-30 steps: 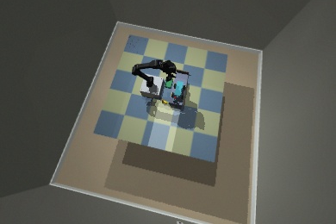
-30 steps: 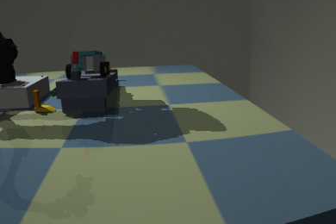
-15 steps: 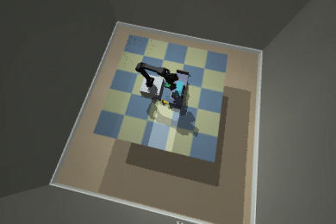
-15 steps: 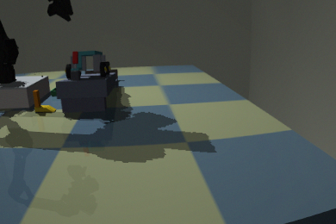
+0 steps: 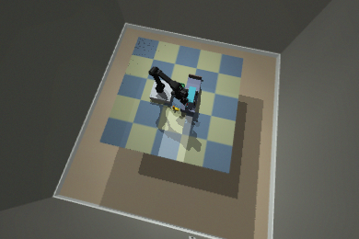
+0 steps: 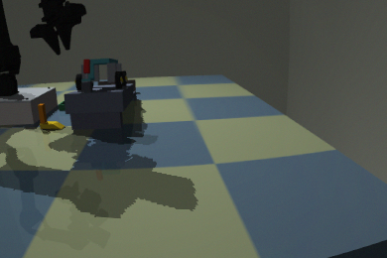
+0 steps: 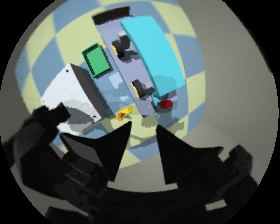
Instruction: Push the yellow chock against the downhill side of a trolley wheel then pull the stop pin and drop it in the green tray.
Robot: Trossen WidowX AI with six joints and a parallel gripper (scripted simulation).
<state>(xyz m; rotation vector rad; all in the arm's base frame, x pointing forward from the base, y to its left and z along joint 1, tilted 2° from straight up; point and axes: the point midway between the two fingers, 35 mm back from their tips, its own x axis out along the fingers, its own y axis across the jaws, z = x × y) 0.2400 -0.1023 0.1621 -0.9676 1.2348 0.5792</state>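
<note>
The yellow chock lies 40 mm behind my gripper tip, 40 mm to the right of it and 170 mm below it. Also, from my gripper tip: grey ramp 80 mm ahead, 110 mm to the left, 140 mm below; then trolley 80 mm ahead, 100 mm to the left, 80 mm below; then red-headed stop pin 70 mm ahead, 10 mm to the right, 60 mm below.
</note>
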